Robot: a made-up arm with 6 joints. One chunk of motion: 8 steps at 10 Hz.
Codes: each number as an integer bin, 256 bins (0 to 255) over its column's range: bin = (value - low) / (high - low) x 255, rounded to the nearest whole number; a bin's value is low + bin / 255 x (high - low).
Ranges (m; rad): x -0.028..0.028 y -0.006..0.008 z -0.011..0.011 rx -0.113..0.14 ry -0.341..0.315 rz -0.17..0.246
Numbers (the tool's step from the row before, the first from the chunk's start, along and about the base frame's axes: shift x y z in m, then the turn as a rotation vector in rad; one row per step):
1: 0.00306 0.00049 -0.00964 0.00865 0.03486 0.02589
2: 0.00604 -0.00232 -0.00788 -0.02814 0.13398 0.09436
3: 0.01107 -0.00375 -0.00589 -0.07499 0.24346 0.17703
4: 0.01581 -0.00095 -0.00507 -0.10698 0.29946 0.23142
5: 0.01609 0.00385 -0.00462 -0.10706 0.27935 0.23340
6: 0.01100 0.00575 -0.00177 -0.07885 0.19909 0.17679
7: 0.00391 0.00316 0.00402 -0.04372 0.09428 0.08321
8: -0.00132 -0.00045 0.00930 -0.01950 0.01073 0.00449
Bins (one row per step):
1: 141 118 16 123 146 120
2: 155 67 36 86 185 162
3: 178 41 59 38 227 213
4: 199 92 69 6 249 246
5: 201 179 74 6 241 247
6: 178 214 107 34 210 213
7: 145 167 174 70 169 155
8: 121 101 235 94 137 107

